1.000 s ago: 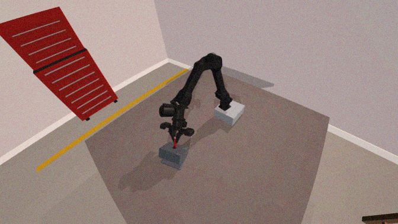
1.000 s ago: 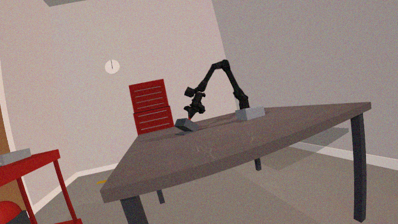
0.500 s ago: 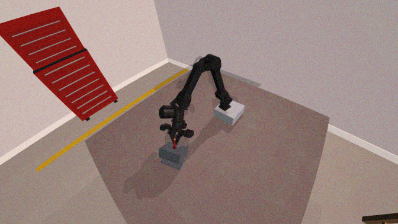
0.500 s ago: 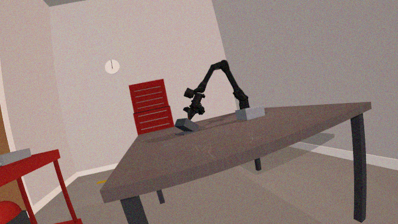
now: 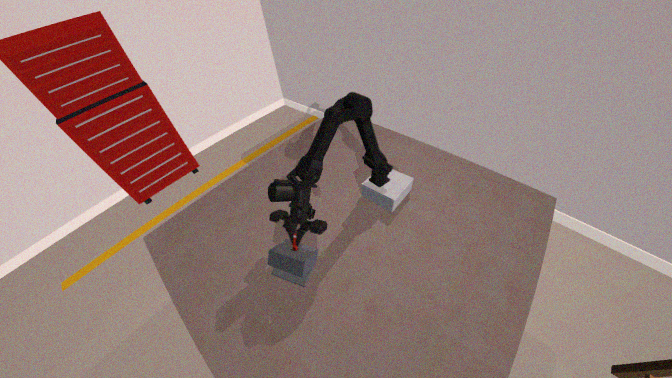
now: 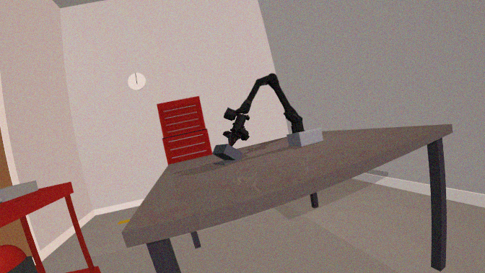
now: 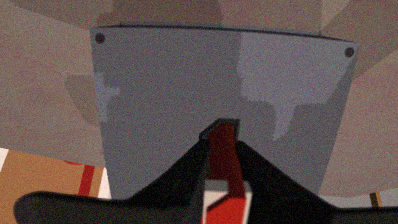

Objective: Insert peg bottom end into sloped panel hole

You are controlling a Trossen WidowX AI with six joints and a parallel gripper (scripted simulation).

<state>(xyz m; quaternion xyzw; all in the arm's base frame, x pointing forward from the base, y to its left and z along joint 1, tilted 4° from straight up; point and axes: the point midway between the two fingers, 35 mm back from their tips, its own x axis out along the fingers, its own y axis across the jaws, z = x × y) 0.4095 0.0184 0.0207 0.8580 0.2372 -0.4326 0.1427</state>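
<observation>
Now: gripper tip 10 mm below the red peg and 10 mm past it. The rest, counted from my gripper tip: grey sloped panel (30 mm below, 20 mm to the left, 20 mm ahead).
</observation>
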